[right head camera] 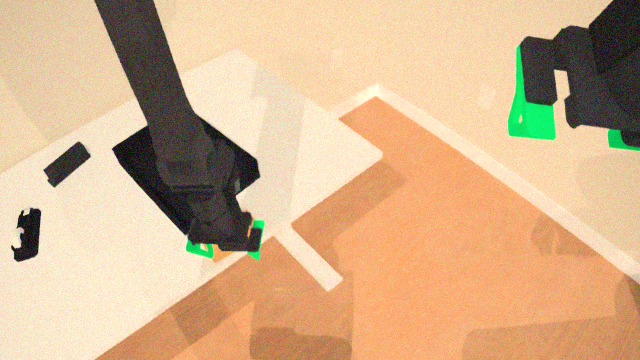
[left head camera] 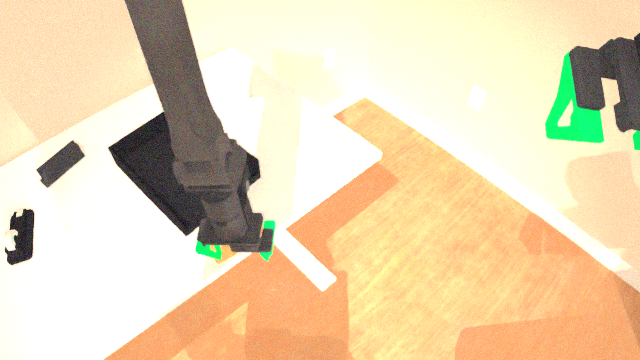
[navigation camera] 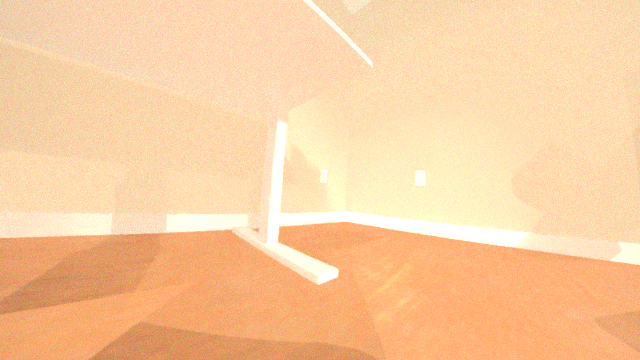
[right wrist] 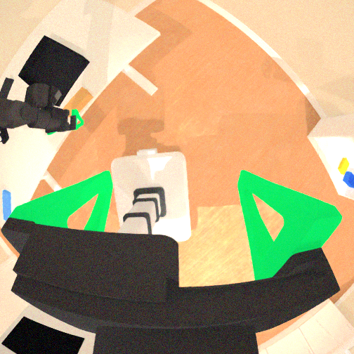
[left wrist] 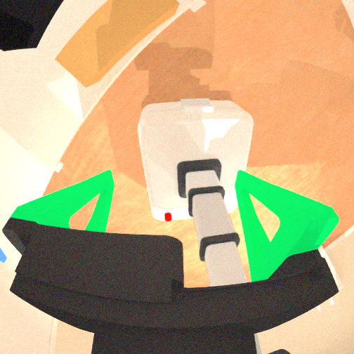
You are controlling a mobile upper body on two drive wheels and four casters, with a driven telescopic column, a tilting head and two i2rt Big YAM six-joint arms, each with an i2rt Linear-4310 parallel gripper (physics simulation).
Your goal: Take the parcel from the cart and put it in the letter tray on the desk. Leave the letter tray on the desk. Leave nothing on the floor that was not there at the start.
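Frame: origin at the left arm's base, x ahead, y left, z up, level; metres.
Seen in the pictures: left gripper, fingertip midpoint: [right head camera: 235, 256] [left head camera: 243, 257]; right gripper, fingertip midpoint: [right head camera: 561, 134] [left head camera: 592, 136].
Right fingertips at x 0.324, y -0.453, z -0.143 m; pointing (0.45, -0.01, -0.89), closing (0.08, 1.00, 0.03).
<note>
Pixels of each thing's top centre, then the offset from my right fingertips to it. "spot": a spot on its surface instead. Level surfaces: height alone.
- tan-orange box, top centre: [left head camera: 232, 230] [right head camera: 228, 230] dx +0.270, dy +0.421, dz -0.558 m
- black letter tray, top centre: [left head camera: 178, 152] [right head camera: 178, 153] dx +0.500, dy +0.591, dz -0.540 m
- white desk, surface height: dz -0.610 m
- dark block, top centre: [left head camera: 56, 157] [right head camera: 62, 157] dx +0.508, dy +0.981, dz -0.556 m
- black desk item, top centre: [left head camera: 8, 222] [right head camera: 14, 221] dx +0.267, dy +1.016, dz -0.540 m
- desk leg, surface spot: [navigation camera: 274, 185] spot: dx +0.720, dy +0.377, dz -1.070 m
The parcel, a tan-orange box [left head camera: 226, 254] [right head camera: 220, 253] [left wrist: 115, 37] [right wrist: 79, 99], lies at the desk's edge, outside the letter tray and partly hidden by my left gripper in the head views. The black letter tray [left head camera: 150, 190] [right head camera: 152, 190] [left wrist: 20, 20] [right wrist: 64, 50] stands on the white desk [left head camera: 50, 300] [right head camera: 65, 300] [left wrist: 30, 100] [right wrist: 110, 35], partly behind my left arm. My left gripper [left head camera: 243, 256] [right head camera: 235, 256] [left wrist: 174, 177] [right wrist: 72, 124] is open and empty near the parcel. My right gripper [left head camera: 607, 141] [right head camera: 580, 137] [right wrist: 174, 177] is open and empty, away from the desk.
A dark block [left head camera: 61, 164] [right head camera: 67, 165] and a black desk item [left head camera: 27, 237] [right head camera: 32, 235] lie left of the tray. A desk leg [navigation camera: 274, 185] stands on a foot bar [left head camera: 310, 265] [right head camera: 315, 262] [navigation camera: 305, 262]. Yellow [right wrist: 343, 165] and blue [right wrist: 349, 179] objects lie on a white surface at right.
</note>
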